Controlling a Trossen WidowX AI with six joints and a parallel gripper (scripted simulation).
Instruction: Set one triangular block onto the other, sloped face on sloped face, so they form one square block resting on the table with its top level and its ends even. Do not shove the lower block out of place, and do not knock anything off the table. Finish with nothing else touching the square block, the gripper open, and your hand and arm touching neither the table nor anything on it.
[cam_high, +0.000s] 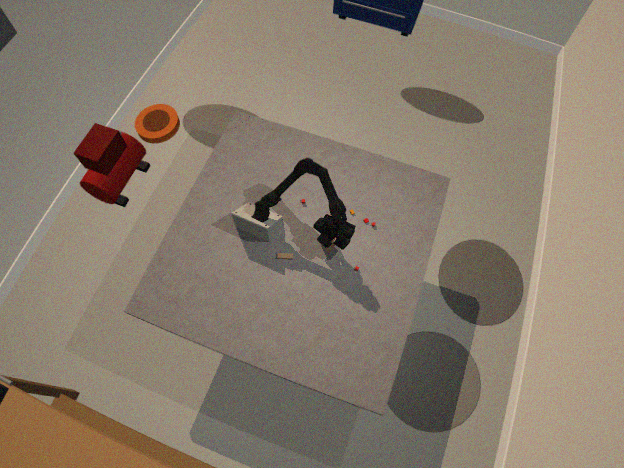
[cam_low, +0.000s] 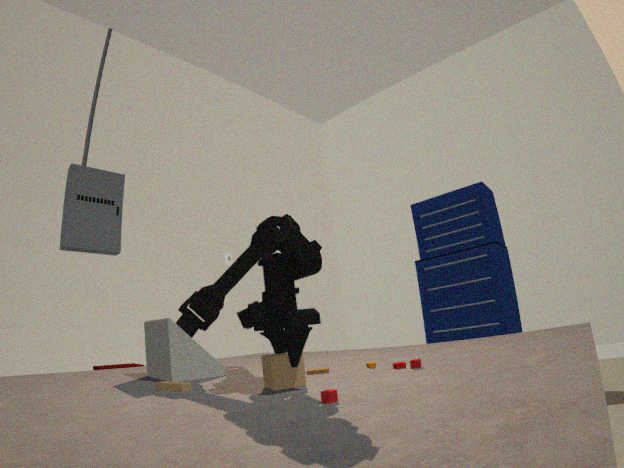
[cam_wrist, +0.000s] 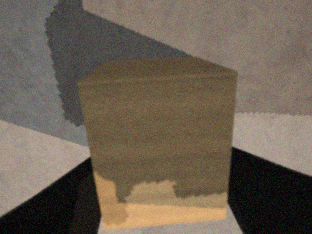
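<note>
My gripper tip is now 13 cm to the right of the flat tan bar, 7 cm past it and 3 cm above it. From my gripper tip the other things lie so: small orange cube (21 cm to the left, 3 cm below, 1 cm ahead).
</note>
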